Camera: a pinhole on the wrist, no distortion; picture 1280 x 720 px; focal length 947.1 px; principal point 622.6 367.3 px. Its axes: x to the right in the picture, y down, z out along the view. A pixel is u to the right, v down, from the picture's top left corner.
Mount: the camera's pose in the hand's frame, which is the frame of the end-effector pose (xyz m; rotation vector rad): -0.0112 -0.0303 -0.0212 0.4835 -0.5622 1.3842
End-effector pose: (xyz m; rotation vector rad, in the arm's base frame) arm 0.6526 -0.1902 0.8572 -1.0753 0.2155 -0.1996
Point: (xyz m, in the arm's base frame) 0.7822 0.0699 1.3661
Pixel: 782.7 254.0
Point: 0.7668 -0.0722 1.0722
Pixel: 956.2 37.3
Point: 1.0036 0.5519 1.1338
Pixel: outside the picture
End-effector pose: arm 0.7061 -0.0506 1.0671 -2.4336 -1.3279 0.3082
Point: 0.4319 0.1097 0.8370
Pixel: 864.1 296.8
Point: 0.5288 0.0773 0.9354
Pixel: 840.0 202.2
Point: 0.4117 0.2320 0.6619
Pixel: 1022.6 140.9
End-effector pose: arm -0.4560 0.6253 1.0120 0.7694 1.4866 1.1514
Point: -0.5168 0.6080 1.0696
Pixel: behind the camera
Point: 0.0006 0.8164 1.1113
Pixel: outside the picture
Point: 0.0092 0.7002 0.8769
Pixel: 1070.2 295.1
